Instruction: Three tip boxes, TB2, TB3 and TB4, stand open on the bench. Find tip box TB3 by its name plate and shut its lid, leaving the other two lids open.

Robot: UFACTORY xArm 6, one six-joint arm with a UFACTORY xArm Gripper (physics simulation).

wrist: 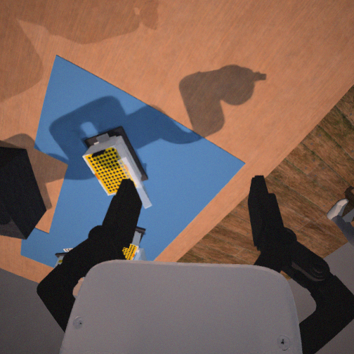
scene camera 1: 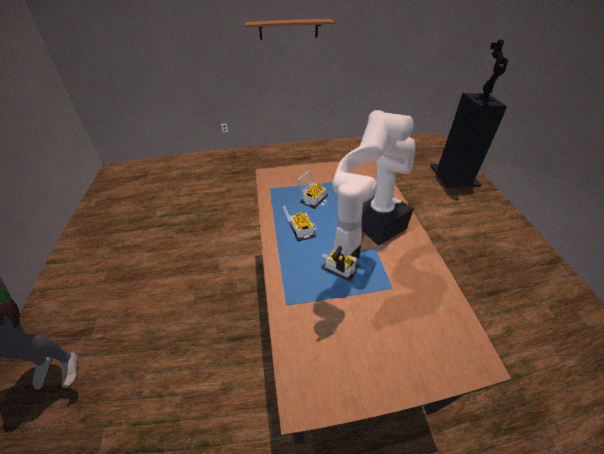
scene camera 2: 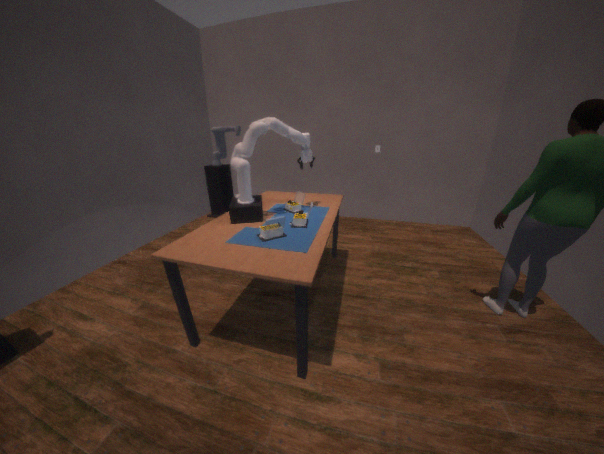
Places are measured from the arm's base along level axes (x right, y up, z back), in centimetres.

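Pixels of known places: gripper, fingertip midpoint: (scene camera 1: pixel 348 263) (scene camera 2: pixel 306 168); arm's base at its link origin: (scene camera 1: pixel 382 205) (scene camera 2: pixel 246 201).
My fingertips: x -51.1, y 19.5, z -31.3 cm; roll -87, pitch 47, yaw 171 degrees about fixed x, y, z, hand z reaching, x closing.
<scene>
Ahead of a thing's pixels: the offset from my fingertips to its top centre. "pt": to the spot under its first point. Level surfaces: height alone.
Three white tip boxes with yellow tip racks stand open on the blue mat @[dy -32.8 cm] (scene camera 1: pixel 305 280) (scene camera 2: pixel 250 237) (wrist: pixel 175 200). The near box (scene camera 1: pixel 345 273) (scene camera 2: pixel 293 207) (wrist: pixel 109 170) in scene camera 1 is partly hidden there by my gripper (scene camera 1: pixel 348 260) (scene camera 2: pixel 306 167) (wrist: pixel 191 189). The middle box @[dz -10.7, dx +50.7, dy -26.2 cm] (scene camera 1: pixel 303 226) (scene camera 2: pixel 300 220) (wrist: pixel 131 251) has its lid @[pt dz -19.5, dx +47.5, dy -18.5 cm] (scene camera 1: pixel 287 214) raised. The far box (scene camera 1: pixel 314 195) (scene camera 2: pixel 271 231) has its clear lid @[pt dz -7.1, dx +81.4, dy -22.6 cm] (scene camera 1: pixel 305 180) raised. I cannot read which name plate says TB3. My gripper is open and empty, high above the bench.
The black arm base (scene camera 1: pixel 387 220) (scene camera 2: pixel 246 209) (wrist: pixel 17 192) stands beside the mat on the wooden bench @[dy -33.1 cm] (scene camera 1: pixel 380 365) (scene camera 2: pixel 225 260) (wrist: pixel 300 50). A person (scene camera 1: pixel 30 345) (scene camera 2: pixel 555 190) stands off to one side of the bench. A black pedestal (scene camera 1: pixel 470 140) (scene camera 2: pixel 218 190) carries another arm.
</scene>
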